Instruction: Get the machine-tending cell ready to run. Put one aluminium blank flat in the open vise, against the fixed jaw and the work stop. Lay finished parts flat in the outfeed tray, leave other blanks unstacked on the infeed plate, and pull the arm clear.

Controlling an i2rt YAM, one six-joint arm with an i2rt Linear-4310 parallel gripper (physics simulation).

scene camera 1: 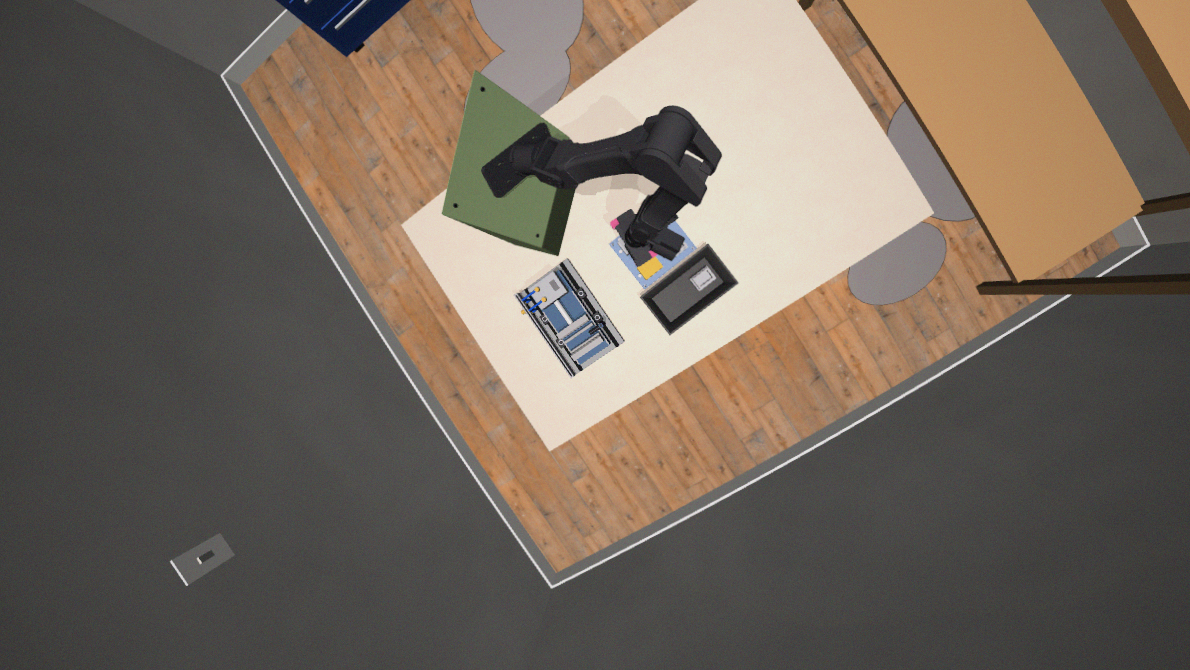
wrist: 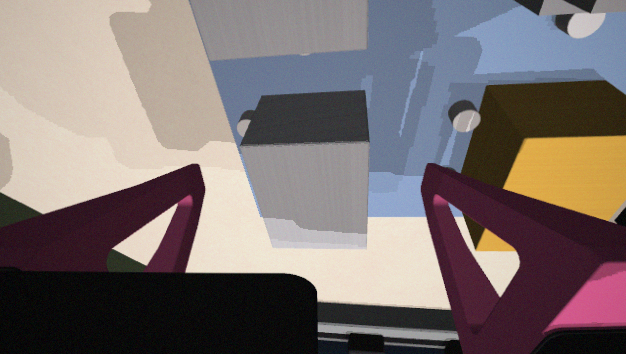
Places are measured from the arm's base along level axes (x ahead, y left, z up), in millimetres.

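Pixels of known places: gripper, fingertip midpoint: (wrist: pixel 312 176); arm's base at its link origin: (scene camera 1: pixel 519 159).
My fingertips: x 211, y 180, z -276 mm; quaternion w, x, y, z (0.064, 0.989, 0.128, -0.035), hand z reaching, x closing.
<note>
For each thing: its top centre in the pictures, then the offset to it from my fingertips. "*": a spot on its surface instead.
- blue infeed plate at its top centre: (wrist: pixel 429 48) (scene camera 1: pixel 652 246) 28 mm ahead, 56 mm left, 21 mm down
- grey aluminium blank at its top centre: (wrist: pixel 311 205) (scene camera 1: pixel 630 242) 1 mm ahead, 2 mm right, 15 mm up
- second grey blank at a spot on its surface: (wrist: pixel 285 25) * 21 mm back, 61 mm left, 15 mm up
- yellow block at its top centre: (wrist: pixel 558 204) (scene camera 1: pixel 649 267) 86 mm ahead, 29 mm left, 15 mm up
- dark outfeed tray at a spot on its surface: (scene camera 1: pixel 670 327) * 268 mm ahead, 34 mm left, 2 mm down
- light grey part at its top centre: (scene camera 1: pixel 704 278) 163 mm ahead, 161 mm left, 18 mm up
- vise at its top centre: (scene camera 1: pixel 564 319) 153 mm ahead, 239 mm right, 70 mm up
- dark object at a spot on its surface: (wrist: pixel 622 217) * 167 mm ahead, 6 mm left, 20 mm down
My gripper (scene camera 1: pixel 634 239) (wrist: pixel 312 176) is open above the blue infeed plate (scene camera 1: pixel 626 264) (wrist: pixel 520 50). In the wrist view its fingertips stand on either side of a grey aluminium blank (wrist: pixel 315 190), apart from it. A second grey blank (wrist: pixel 285 25) shows partly at the top. A yellow block (scene camera 1: pixel 650 268) (wrist: pixel 565 175) is on the plate, to the right in the wrist view. The dark outfeed tray (scene camera 1: pixel 670 327) holds a light grey part (scene camera 1: pixel 702 277). The vise (scene camera 1: pixel 566 314) stands left of the tray; its jaws show apart. In the scene view the arm hides much of the plate.
The arm's base stands on a green pedestal (scene camera 1: pixel 478 170), whose dark side shows at the wrist view's left. Round pegs (wrist: pixel 467 120) stand up from the plate. Blue-and-yellow fittings (scene camera 1: pixel 532 297) are at the vise's upper left. Part of a dark object (wrist: pixel 622 217) shows at the wrist view's right edge.
</note>
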